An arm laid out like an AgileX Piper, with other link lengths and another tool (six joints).
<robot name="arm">
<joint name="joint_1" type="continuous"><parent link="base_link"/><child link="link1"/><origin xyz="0 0 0.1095"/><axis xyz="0 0 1"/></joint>
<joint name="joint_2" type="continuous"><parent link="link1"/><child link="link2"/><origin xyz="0 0 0"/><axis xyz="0 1 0"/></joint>
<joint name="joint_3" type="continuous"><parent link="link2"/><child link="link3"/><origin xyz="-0.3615 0 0.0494"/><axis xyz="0 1 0"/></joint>
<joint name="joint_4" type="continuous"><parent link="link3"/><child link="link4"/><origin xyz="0.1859 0 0.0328"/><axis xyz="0.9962 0 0.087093"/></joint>
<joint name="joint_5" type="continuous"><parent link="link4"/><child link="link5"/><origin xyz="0 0 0"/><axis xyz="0 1 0"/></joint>
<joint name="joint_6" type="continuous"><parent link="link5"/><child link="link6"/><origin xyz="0.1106 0 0.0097"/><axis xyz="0.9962 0 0.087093"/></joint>
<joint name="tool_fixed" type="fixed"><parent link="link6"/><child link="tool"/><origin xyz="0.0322 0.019 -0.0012" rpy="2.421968 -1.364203 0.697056"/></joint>
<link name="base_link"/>
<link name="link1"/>
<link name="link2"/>
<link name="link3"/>
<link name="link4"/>
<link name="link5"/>
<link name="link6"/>
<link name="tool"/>
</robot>
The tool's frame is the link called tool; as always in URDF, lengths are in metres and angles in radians. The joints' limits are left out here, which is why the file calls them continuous.
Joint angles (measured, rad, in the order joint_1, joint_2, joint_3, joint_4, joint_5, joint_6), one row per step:
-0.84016, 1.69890, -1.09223, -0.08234, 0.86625, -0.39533
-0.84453, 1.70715, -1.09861, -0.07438, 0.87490, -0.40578
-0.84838, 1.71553, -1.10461, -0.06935, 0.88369, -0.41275
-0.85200, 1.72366, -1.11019, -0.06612, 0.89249, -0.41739
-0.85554, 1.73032, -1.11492, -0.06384, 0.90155, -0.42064
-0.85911, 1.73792, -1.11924, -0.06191, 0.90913, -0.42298
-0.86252, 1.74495, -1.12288, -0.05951, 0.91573, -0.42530
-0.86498, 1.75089, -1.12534, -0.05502, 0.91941, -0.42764
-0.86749, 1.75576, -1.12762, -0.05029, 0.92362, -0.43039
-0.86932, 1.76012, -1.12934, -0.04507, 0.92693, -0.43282
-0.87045, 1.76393, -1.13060, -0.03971, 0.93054, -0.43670
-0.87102, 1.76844, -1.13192, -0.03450, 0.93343, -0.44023
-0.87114, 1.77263, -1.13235, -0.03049, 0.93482, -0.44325
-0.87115, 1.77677, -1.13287, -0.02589, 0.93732, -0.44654
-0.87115, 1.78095, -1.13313, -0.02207, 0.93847, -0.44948
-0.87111, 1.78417, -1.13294, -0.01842, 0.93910, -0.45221
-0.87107, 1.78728, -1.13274, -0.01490, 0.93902, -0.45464
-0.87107, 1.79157, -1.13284, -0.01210, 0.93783, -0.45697
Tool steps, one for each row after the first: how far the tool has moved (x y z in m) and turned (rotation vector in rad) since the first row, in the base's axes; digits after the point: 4 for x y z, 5 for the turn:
0.0004, -0.0012, -0.0012, 0.01142, 0.00390, 0.00134
0.0007, -0.0024, -0.0026, 0.02196, 0.00939, 0.00129
0.0008, -0.0037, -0.0040, 0.03183, 0.01568, 0.00008
0.0005, -0.0046, -0.0051, 0.04102, 0.02207, -0.00193
0.0004, -0.0058, -0.0066, 0.05006, 0.02836, -0.00460
0.0003, -0.0069, -0.0080, 0.05876, 0.03370, -0.00729
0.0007, -0.0076, -0.0092, 0.06657, 0.03572, -0.00983
0.0008, -0.0081, -0.0102, 0.07423, 0.03738, -0.01215
0.0012, -0.0084, -0.0111, 0.08155, 0.03809, -0.01429
0.0015, -0.0084, -0.0120, 0.08901, 0.03903, -0.01436
0.0021, -0.0084, -0.0130, 0.09636, 0.03997, -0.01412
0.0026, -0.0084, -0.0141, 0.10235, 0.04101, -0.01330
0.0032, -0.0082, -0.0152, 0.10939, 0.04233, -0.01243
0.0037, -0.0082, -0.0163, 0.11522, 0.04342, -0.01148
0.0042, -0.0081, -0.0173, 0.12019, 0.04391, -0.01059
0.0047, -0.0081, -0.0182, 0.12448, 0.04392, -0.00992
0.0054, -0.0084, -0.0194, 0.12821, 0.04424, -0.00902

